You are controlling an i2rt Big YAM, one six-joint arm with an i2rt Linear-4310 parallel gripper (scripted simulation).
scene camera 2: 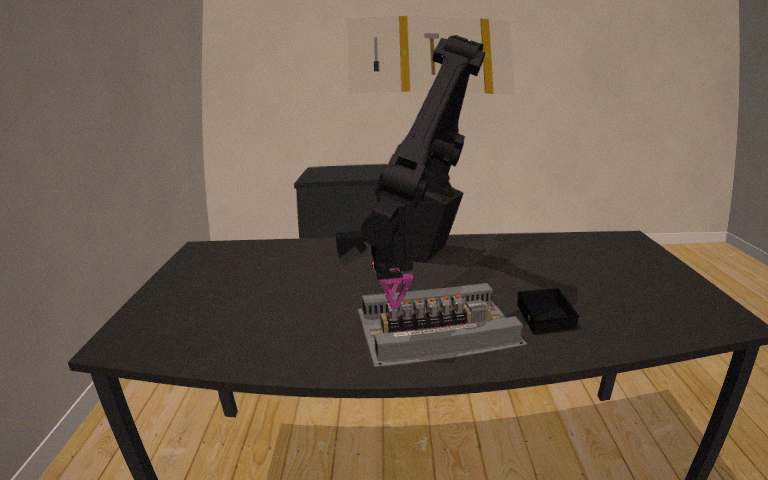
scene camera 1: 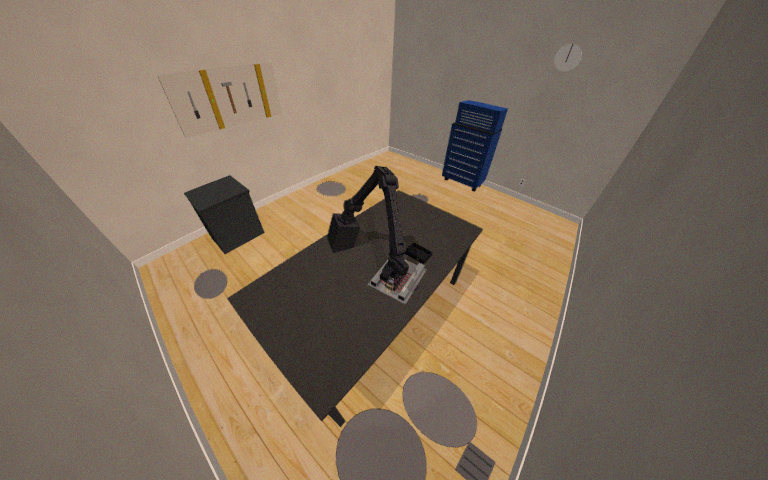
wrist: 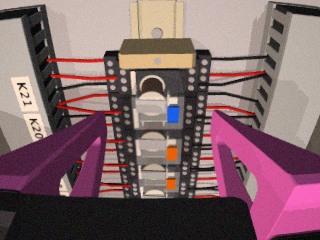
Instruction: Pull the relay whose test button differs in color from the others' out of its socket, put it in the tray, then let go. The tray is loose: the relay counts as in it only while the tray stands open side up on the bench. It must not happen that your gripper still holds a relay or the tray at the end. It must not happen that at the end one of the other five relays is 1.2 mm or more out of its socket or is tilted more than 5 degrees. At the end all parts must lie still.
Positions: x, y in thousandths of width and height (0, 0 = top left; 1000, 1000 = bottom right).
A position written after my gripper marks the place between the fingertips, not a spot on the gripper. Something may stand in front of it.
I see my gripper (wrist: 495, 502), a black tray (scene camera 2: 715, 632) and a tan end block (wrist: 545, 219).
The wrist view misses the black tray: it is out of frame.
